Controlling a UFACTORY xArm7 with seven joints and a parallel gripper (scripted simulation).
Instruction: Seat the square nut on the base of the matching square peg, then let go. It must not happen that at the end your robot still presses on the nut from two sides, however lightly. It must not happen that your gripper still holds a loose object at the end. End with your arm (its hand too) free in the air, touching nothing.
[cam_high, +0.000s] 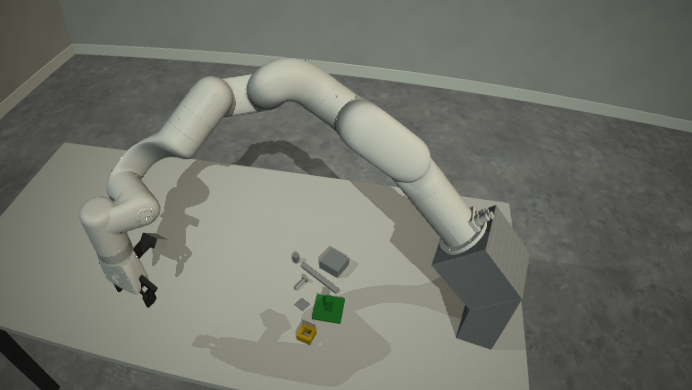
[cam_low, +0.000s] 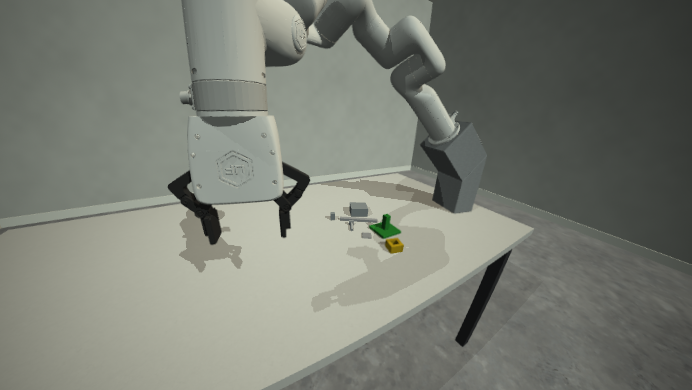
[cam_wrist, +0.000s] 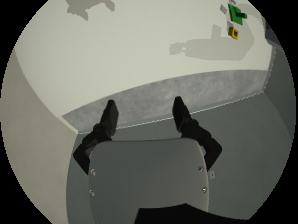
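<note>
The small flat piece is 36 cm behind my hand, 19 cm to the right of it and 22 cm below it. The rest, counted from my hand: grey block (42 cm behind, 34 cm to the right, 21 cm below); then thin grey bar (39 cm behind, 29 cm to the right, 22 cm below); then small bolt (34 cm behind, 26 cm to the right, 22 cm below).
</note>
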